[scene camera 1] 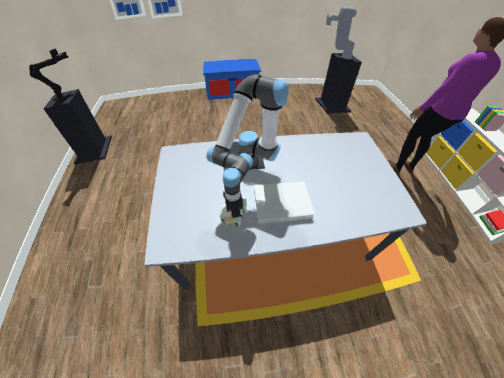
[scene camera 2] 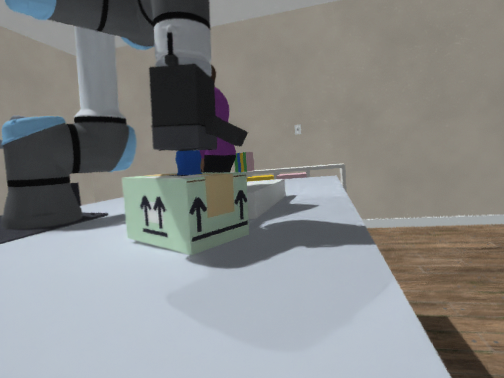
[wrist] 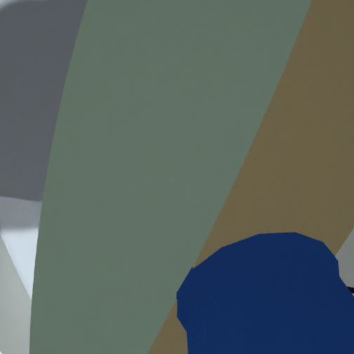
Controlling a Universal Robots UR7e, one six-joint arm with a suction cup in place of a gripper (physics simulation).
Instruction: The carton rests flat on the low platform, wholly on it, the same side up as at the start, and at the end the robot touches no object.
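Seen in the pictures: arm's base, link origin: (scene camera 2: 44, 221).
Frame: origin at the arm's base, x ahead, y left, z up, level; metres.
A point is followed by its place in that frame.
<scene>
The carton (scene camera 1: 227, 218) {x 0.471, y -0.216, z 0.074 m} (scene camera 2: 157, 212) {x 0.396, y -0.223, z 0.038 m} (wrist: 140, 150) is a light green box with tan tape and black up arrows pointing upward. It stands upright at the table's near left part, beside the platform and apart from it. Its underside is at or very near the table top; a small gap or slight tilt cannot be told. The low white platform (scene camera 1: 296, 201) {x 0.426, y 0.195, z 0.039 m} (scene camera 2: 267, 196) {x 0.506, y 0.047, z 0.018 m} lies flat to its right in scene camera 1. My gripper (scene camera 1: 234, 212) {x 0.422, y -0.170, z 0.070 m} (scene camera 2: 189, 173) (wrist: 265, 295) is a blue suction cup pressed onto the carton's top, close under the black tool body, and holds it.
The grey-blue table (scene camera 1: 350, 175) {x 0.277, y 0.674, z -0.010 m} (scene camera 2: 100, 300) {x 0.412, y -0.364, z -0.009 m} carries the arm's base behind the carton and platform. A person in purple (scene camera 1: 462, 82) stands beyond the table's right side, near a shelf with coloured bins. The arm casts shadows over the platform and table.
</scene>
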